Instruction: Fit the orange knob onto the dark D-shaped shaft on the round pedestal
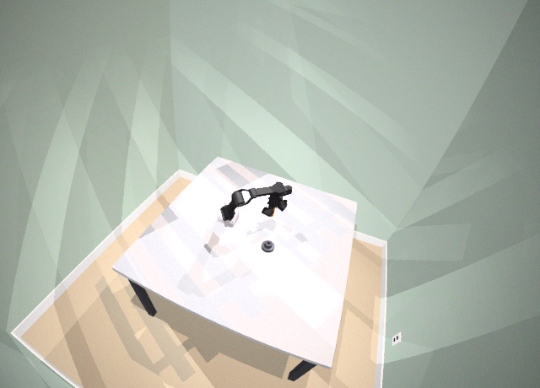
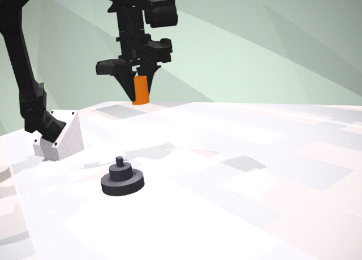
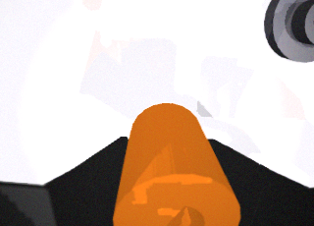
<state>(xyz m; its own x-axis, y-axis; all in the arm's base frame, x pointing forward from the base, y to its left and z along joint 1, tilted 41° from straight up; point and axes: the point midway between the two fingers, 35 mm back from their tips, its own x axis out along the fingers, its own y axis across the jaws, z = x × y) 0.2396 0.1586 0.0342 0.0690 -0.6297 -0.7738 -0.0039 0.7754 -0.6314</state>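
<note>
Right now my gripper tip is 150 mm to the left of the dark round pedestal, 110 mm above it and 80 mm short of it. The rest, counted from my gripper tip: orange knob: 20 mm above.
</note>
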